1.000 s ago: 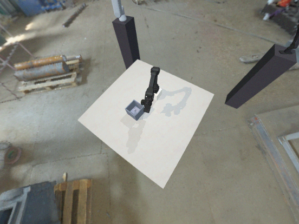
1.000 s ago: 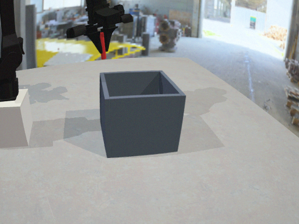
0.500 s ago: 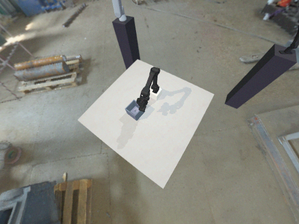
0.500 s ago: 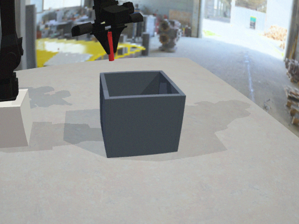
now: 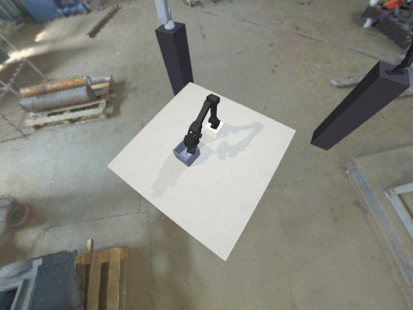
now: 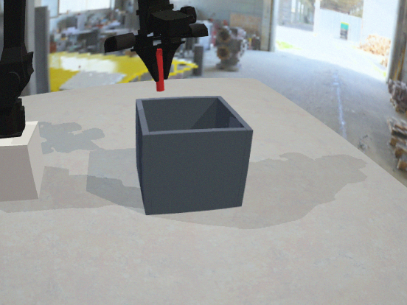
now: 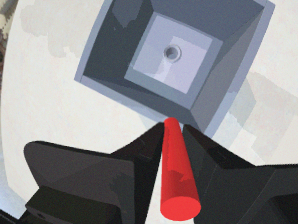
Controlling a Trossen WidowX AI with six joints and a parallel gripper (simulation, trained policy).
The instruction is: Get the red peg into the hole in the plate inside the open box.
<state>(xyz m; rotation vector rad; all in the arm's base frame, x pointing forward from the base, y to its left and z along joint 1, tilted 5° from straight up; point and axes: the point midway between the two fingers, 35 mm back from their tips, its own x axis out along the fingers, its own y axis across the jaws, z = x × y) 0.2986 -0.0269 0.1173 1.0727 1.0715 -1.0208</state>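
My gripper tip is now 20 mm short of the pale plate, 70 mm to the left of it and 130 mm above it. The rest, counted from my gripper tip: red peg: 10 mm to the left, 20 mm above.
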